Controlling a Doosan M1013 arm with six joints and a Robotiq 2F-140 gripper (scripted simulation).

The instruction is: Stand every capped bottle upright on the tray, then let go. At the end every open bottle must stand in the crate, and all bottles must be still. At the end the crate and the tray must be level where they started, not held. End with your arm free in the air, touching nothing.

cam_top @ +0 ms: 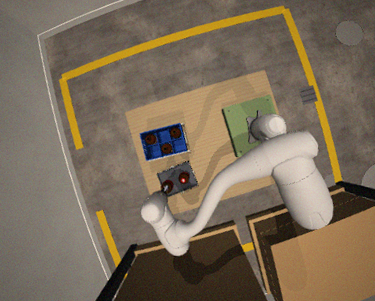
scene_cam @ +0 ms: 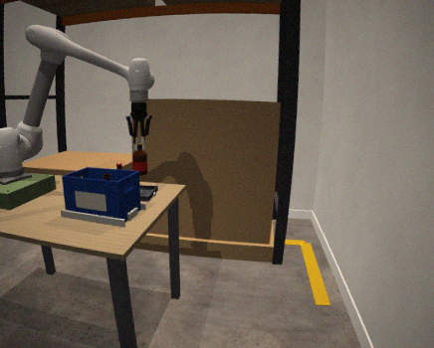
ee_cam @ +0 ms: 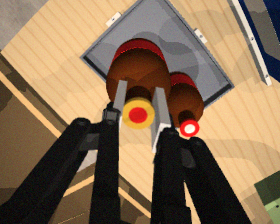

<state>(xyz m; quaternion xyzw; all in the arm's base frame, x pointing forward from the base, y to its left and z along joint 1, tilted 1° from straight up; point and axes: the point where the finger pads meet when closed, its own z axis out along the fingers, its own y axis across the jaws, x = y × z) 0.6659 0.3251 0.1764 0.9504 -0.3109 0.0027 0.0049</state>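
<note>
My gripper is now 80 mm above the brown capped bottle. From my hand the other things lie so: grey tray (250 mm below, 60 mm behind, 20 mm to the right); blue crate (290 mm to the right, 180 mm below); uncapped bottle (320 mm to the right, 180 mm below, 100 mm ahead).
</note>
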